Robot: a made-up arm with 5 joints.
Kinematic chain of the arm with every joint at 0, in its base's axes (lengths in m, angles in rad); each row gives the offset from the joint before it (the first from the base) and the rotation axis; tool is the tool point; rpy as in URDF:
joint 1: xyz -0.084 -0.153 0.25 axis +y
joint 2: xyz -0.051 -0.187 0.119 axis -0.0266 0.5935 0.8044
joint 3: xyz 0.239 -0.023 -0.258 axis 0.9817 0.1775 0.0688
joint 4: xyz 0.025 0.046 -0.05 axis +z
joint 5: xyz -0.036 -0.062 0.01 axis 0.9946 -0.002 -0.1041
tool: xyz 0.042 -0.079 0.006 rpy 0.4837 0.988 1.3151
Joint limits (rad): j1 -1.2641..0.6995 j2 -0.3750..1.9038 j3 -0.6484..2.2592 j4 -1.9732..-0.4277 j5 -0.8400..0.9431
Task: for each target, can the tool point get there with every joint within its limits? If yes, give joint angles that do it. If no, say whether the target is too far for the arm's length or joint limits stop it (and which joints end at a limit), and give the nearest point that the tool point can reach.
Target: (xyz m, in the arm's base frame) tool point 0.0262 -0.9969 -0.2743
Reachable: no: too far | nearest point -0.0074 -0.4799 -0.1145 | short by 0.542 m
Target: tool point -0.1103 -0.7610 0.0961
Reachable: no: joint limits stop it (at a limit: joint 1, joint 2, joint 3, joint 4) | nearest point -0.0313 -0.5366 0.0434 | short by 0.244 m
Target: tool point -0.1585 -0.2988 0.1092
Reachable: yes | joints 0.2150 0.6266 0.6663 -1.5394 -0.0922
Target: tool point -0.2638 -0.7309 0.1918
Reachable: no: joint limits stop it (at a limit: joint 2, joint 3) | nearest point -0.3711 -0.4719 0.1571 | short by 0.282 m
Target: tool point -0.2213 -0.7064 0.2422
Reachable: no: joint limits stop it (at a limit: joint 2, joint 3) | nearest point -0.3710 -0.4644 0.2337 | short by 0.285 m
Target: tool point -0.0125 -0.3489 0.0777
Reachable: yes | joints -0.1367 0.3742 1.1611 -1.0699 -0.4133
